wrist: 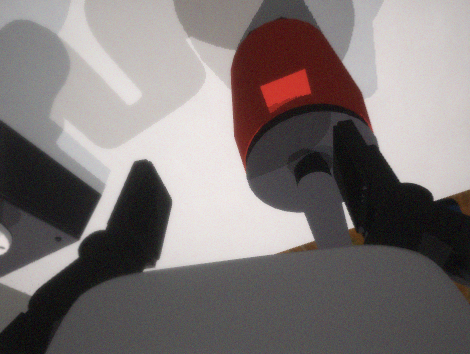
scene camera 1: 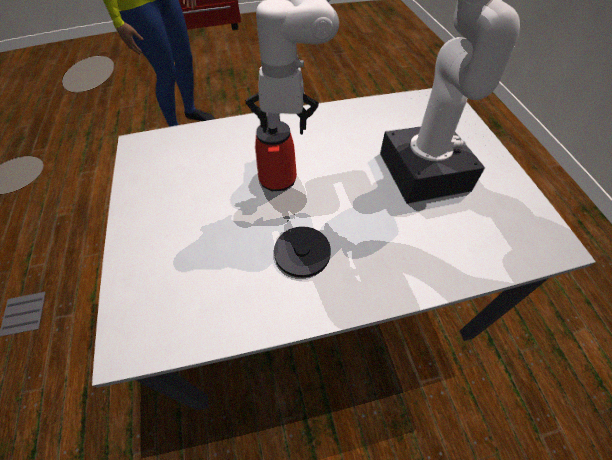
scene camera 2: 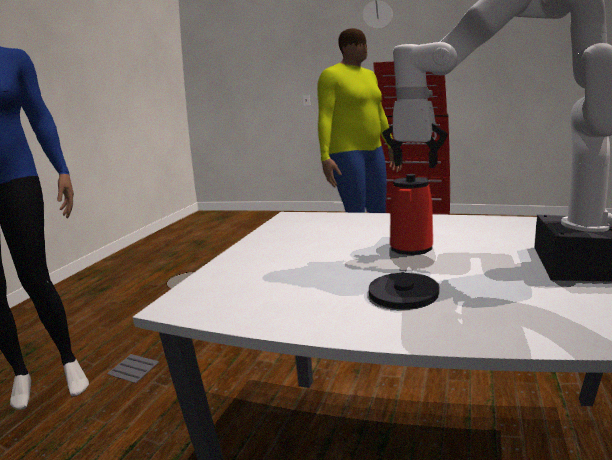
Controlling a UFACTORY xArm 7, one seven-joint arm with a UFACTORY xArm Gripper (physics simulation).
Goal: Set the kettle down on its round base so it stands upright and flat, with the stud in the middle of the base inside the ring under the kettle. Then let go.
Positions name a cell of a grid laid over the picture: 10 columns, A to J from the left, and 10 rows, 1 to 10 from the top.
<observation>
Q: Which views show the round black base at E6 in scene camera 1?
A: Scene camera 1 and scene camera 2 only.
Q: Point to a red kettle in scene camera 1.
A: E4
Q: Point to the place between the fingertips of my gripper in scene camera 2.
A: G4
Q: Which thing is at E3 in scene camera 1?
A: My gripper.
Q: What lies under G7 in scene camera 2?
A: A round black base.
</observation>
